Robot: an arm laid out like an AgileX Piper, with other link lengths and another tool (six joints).
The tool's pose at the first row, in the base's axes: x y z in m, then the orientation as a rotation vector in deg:
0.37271, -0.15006, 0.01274, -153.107, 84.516, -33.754
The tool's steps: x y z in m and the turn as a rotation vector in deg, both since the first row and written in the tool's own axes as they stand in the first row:
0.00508, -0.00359, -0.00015, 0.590, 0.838, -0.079
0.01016, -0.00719, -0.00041, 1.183, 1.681, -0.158
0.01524, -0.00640, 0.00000, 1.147, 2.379, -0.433
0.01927, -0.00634, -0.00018, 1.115, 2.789, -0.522
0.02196, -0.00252, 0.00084, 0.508, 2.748, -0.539
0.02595, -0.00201, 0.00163, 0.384, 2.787, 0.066
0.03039, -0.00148, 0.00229, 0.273, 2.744, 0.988
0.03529, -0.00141, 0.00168, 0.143, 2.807, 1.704
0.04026, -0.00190, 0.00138, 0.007, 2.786, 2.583
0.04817, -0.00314, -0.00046, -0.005, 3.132, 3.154
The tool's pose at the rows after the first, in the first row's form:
0.37799, -0.15224, 0.01520, -152.818, 84.211, -35.291
0.38325, -0.15440, 0.01777, -152.516, 83.899, -36.833
0.38517, -0.15907, 0.01880, -152.843, 83.741, -37.827
0.38699, -0.16239, 0.02020, -152.977, 83.745, -38.401
0.38553, -0.16685, 0.01929, -153.450, 84.138, -38.005
0.38730, -0.17053, 0.01969, -153.003, 84.993, -37.952
0.38922, -0.17457, 0.02035, -152.248, 86.214, -37.767
0.39129, -0.17854, 0.02242, -151.694, 87.211, -37.735
0.39396, -0.18231, 0.02434, -150.982, 88.390, -37.566
0.39812, -0.18785, 0.02876, -150.481, 89.184, -38.014

